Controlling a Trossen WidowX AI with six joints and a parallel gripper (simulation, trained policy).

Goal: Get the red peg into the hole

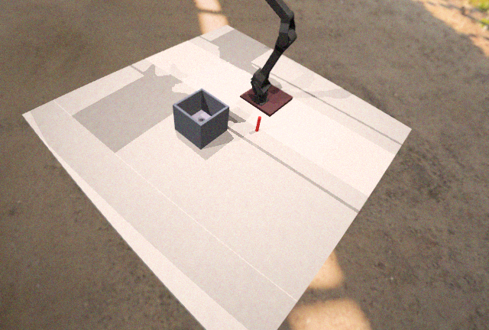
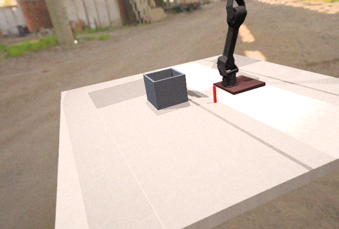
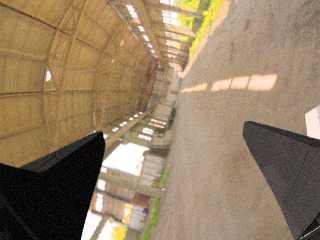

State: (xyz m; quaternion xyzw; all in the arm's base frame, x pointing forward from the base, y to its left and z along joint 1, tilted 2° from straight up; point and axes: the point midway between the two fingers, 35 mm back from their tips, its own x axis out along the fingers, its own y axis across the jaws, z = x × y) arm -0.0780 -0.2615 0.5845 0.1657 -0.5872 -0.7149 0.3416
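Now: gripper tip 560 mm above the red peg, 410 mm to the right of it and 260 mm short of it. Round my gripper tip: plate: 550 mm below, 430 mm ahead, 240 mm to the left.
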